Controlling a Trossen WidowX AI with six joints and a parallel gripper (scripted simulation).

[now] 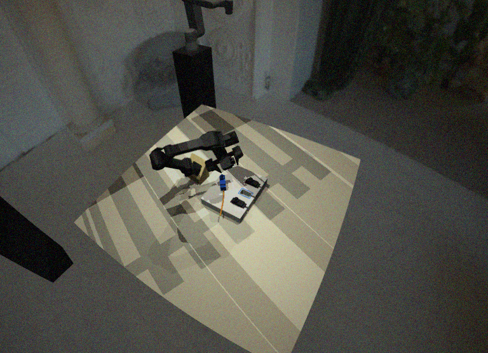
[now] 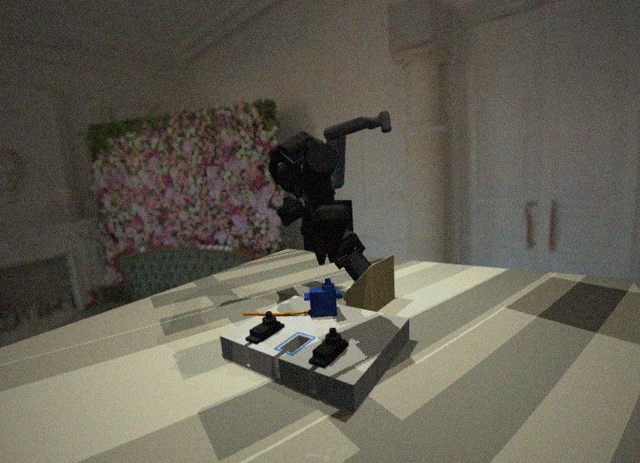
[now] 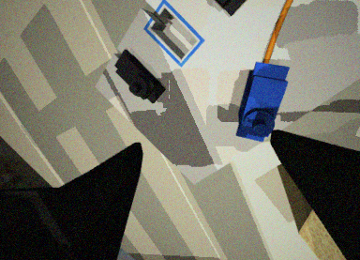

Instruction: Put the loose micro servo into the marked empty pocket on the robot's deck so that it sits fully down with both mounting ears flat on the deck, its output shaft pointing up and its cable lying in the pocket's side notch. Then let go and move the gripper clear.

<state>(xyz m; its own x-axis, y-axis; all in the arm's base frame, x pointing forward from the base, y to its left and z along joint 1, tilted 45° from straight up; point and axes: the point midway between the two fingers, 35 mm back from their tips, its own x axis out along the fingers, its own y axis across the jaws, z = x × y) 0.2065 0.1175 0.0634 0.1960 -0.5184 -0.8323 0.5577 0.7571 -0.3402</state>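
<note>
Right now the white deck is 1 cm behind my gripper tip, 1 cm to the right of it and 15 cm below it.
</note>
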